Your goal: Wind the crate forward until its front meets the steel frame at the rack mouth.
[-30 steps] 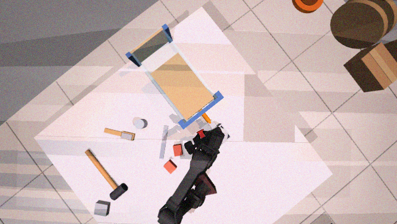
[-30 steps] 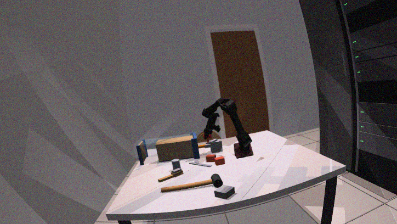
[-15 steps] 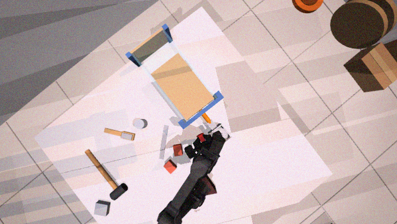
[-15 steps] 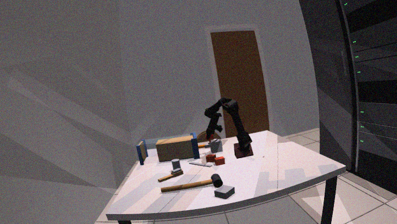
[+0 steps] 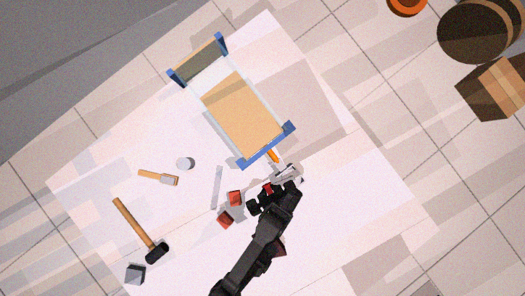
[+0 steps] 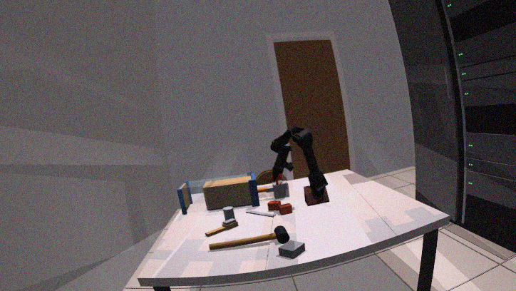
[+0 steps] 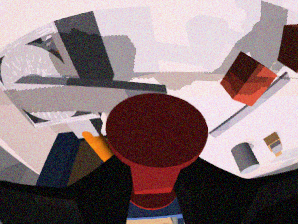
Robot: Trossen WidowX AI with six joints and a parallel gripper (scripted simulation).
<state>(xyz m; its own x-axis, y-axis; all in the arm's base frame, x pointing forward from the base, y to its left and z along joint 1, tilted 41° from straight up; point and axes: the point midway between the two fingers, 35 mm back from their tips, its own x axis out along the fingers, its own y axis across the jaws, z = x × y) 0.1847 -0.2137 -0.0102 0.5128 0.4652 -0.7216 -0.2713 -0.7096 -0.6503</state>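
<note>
My gripper tip is now 2 cm past the red knob. Also, from my gripper tip: grey winch (7 cm behind, 10 cm to the right, 10 cm below); blue steel frame (11 cm ahead, 10 cm to the right, 2 cm below); grey crank bar (3 cm behind, 3 cm to the right, 3 cm below).
</note>
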